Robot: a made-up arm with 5 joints.
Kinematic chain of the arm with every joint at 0, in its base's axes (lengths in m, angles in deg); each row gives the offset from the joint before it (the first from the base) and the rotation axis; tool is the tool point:
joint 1: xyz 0 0 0.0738 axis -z
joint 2: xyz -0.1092 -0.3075 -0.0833 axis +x
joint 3: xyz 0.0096 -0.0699 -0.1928 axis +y
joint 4: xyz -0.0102 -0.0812 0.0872 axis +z
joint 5: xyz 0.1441 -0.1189 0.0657 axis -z
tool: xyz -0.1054 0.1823 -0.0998
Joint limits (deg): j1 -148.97..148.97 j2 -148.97..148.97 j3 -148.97..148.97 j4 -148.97..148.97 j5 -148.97..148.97
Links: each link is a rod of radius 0.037 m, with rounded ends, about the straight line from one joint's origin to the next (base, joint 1, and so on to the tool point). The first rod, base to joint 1, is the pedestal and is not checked.
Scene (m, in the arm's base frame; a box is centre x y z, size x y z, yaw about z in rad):
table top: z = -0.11
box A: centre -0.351 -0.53 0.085 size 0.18 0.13 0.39 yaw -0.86
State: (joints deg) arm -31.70 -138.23 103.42 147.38 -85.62
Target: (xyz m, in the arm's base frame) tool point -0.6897 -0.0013 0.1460
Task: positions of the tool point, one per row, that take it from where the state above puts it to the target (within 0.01 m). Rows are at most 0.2 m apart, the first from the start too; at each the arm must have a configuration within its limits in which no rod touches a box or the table.
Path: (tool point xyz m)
1: 0.0818 -0.5181 0.2558
2: -0.0457 -0.5034 0.2647
3: -0.1610 -0.4585 0.2720
4: -0.2572 -0.3884 0.2777
5: -0.3293 -0.2999 0.2817
6: -0.4744 -0.2607 0.2650
7: -0.6063 -0.1590 0.2177
8: -0.6897 -0.0012 0.1460

